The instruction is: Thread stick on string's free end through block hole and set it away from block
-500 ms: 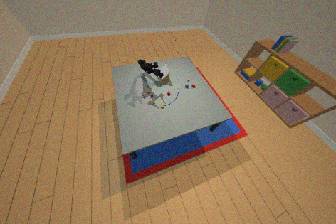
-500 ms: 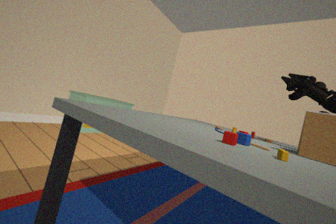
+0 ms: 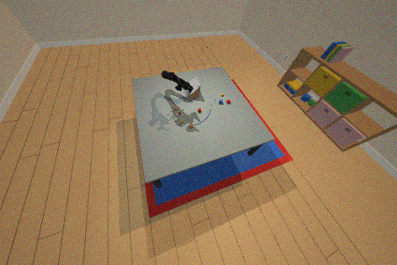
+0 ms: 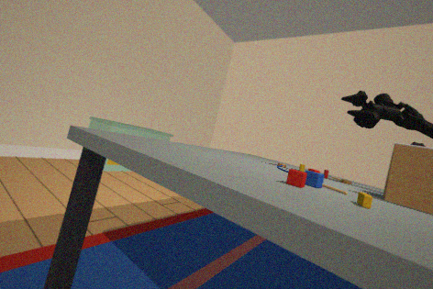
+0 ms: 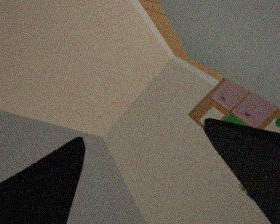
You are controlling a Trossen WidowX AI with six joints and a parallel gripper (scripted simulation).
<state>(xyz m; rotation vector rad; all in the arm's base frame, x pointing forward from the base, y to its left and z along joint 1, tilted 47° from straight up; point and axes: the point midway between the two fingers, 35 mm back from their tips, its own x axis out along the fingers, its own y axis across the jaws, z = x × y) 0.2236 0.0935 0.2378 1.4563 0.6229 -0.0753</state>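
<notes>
The red cube lies 50 mm ahead of my gripper tip, 100 mm to the left of it and 310 mm below it. Round my gripper tip: yellow block: 110 mm behind, 470 mm to the left, 310 mm below; then round button: 210 mm ahead, 50 mm to the right, 320 mm below; then blue cube: 400 mm to the left, 310 mm below.
</notes>
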